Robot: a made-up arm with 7 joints. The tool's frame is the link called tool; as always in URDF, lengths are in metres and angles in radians. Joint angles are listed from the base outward.
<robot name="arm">
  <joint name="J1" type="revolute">
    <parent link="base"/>
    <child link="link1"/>
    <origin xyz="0.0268 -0.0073 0.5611" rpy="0 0 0"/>
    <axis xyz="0 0 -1"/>
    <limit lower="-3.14" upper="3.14"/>
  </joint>
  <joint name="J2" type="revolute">
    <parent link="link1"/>
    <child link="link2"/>
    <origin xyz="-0.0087 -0.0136 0.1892" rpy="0 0 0"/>
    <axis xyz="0 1 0"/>
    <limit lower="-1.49" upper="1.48"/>
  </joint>
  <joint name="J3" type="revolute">
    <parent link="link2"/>
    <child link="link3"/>
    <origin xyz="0.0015 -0.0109 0.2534" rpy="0 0 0"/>
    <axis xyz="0 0 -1"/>
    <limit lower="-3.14" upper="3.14"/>
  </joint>
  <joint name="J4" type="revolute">
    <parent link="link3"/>
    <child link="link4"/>
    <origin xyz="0.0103 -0.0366 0.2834" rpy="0 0 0"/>
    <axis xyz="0 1 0"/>
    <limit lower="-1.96" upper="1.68"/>
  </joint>
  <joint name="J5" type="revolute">
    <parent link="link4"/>
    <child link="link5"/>
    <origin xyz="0.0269 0.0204 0.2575" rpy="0 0 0"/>
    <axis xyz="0 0 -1"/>
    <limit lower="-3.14" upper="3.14"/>
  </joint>
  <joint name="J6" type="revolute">
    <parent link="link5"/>
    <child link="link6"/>
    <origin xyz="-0.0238 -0.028 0.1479" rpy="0 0 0"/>
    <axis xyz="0 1 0"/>
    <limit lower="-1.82" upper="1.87"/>
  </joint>
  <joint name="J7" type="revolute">
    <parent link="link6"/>
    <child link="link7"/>
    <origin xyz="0.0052 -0.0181 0.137" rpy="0 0 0"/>
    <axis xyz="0 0 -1"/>
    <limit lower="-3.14" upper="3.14"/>
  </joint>
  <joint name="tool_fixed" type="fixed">
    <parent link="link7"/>
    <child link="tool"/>
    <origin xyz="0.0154 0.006 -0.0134" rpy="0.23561 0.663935 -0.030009"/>
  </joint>
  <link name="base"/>
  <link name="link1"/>
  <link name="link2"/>
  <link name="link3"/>
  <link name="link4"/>
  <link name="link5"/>
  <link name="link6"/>
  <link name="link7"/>
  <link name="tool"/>
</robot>
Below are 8 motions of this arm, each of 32 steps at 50 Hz.
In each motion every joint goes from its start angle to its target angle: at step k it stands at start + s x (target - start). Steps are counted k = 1, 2, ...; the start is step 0. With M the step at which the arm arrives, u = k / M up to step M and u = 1 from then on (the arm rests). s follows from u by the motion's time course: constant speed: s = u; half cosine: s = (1 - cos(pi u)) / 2; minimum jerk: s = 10 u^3 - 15 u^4 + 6 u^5.
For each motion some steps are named. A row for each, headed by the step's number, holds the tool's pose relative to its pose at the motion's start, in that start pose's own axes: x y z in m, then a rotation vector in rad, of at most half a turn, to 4 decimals.
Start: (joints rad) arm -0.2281 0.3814 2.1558 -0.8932 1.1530 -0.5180 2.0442
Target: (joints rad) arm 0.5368 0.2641 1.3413 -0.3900 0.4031 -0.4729 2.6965
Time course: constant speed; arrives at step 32
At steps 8, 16, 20, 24, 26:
8: -0.0470 -0.0331 -0.1101 -0.1229 -0.0935 0.0552
16: -0.0760 -0.0657 -0.2314 -0.2438 -0.2135 0.0843
20: -0.0828 -0.0810 -0.2944 -0.3022 -0.2822 0.0895
24: -0.0845 -0.0954 -0.3579 -0.3586 -0.3556 0.0891
26: -0.0833 -0.1021 -0.3896 -0.3860 -0.3939 0.0869

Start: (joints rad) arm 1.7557 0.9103 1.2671 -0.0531 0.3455 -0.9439 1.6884
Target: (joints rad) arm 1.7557 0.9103 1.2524 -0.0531 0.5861 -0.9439 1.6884
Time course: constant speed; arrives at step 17
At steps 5, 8, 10, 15, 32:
5: -0.0079 -0.0038 -0.0014 0.0303 -0.0577 -0.0129
8: -0.0127 -0.0061 -0.0026 0.0484 -0.0924 -0.0206
10: -0.0158 -0.0075 -0.0034 0.0605 -0.1155 -0.0258
15: -0.0236 -0.0111 -0.0060 0.0908 -0.1732 -0.0387
32: -0.0267 -0.0124 -0.0072 0.1029 -0.1963 -0.0439

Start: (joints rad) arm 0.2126 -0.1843 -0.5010 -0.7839 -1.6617 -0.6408 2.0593
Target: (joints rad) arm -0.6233 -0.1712 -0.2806 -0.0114 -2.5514 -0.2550 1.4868
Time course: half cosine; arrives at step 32
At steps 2, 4, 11, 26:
2: 0.0033 0.0008 0.0035 -0.0102 0.0126 0.0033
4: 0.0132 0.0033 0.0134 -0.0403 0.0500 0.0139
11: 0.0990 0.0212 0.0762 -0.2699 0.3583 0.1401
26: 0.3425 0.0665 0.1003 -0.7568 1.2683 0.8834

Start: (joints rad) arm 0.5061 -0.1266 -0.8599 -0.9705 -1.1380 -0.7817 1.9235
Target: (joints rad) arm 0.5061 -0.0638 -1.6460 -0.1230 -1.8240 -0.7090 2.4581
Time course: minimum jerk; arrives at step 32
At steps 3, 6, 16, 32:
3: 0.0041 0.0015 0.0023 -0.0001 0.0092 -0.0072
6: 0.0288 0.0096 0.0149 -0.0012 0.0633 -0.0486
16: 0.3160 0.0607 0.0546 -0.1074 0.6574 -0.4579
32: 0.5580 0.0635 -0.1053 -0.4458 1.2921 -0.7883

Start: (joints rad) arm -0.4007 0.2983 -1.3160 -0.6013 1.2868 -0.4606 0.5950
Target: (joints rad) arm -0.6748 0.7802 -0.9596 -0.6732 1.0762 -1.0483 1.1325
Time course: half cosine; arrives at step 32
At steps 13, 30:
13: 0.1088 0.0615 -0.0463 0.1511 -0.1309 -0.1229
30: 0.2757 0.1495 -0.2088 0.3878 -0.3802 -0.2525

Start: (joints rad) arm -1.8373 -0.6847 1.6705 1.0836 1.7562 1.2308 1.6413
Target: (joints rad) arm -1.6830 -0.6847 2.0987 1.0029 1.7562 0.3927 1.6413
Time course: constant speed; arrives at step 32
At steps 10, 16, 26, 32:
10: -0.0142 0.0436 0.0530 0.0805 0.0994 0.0254
16: -0.0193 0.0734 0.0814 0.1352 0.1551 0.0330
26: -0.0226 0.1282 0.1216 0.2365 0.2377 0.0342
32: -0.0217 0.1634 0.1410 0.3029 0.2796 0.0288

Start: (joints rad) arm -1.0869 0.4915 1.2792 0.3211 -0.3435 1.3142 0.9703
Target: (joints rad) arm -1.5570 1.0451 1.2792 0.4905 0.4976 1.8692 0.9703
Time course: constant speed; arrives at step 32
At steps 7, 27, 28, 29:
7: -0.0810 0.0784 -0.0460 0.0344 0.1435 -0.2275
27: -0.2133 0.3240 -0.2582 0.3409 0.6065 -0.6827
28: -0.2159 0.3372 -0.2709 0.3632 0.6312 -0.6946
29: -0.2182 0.3505 -0.2838 0.3859 0.6560 -0.7052

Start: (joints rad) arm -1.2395 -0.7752 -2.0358 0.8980 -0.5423 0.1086 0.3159
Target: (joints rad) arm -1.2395 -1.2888 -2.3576 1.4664 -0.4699 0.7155 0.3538
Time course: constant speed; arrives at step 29
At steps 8, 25, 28, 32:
8: 0.1374 0.1345 0.0897 -0.0620 0.3622 -0.2463
25: 0.5081 0.2905 0.1558 -0.1119 1.1652 -0.7657
28: 0.5734 0.2979 0.1499 -0.1082 1.3125 -0.8531
32: 0.5947 0.2990 0.1468 -0.1060 1.3620 -0.8817

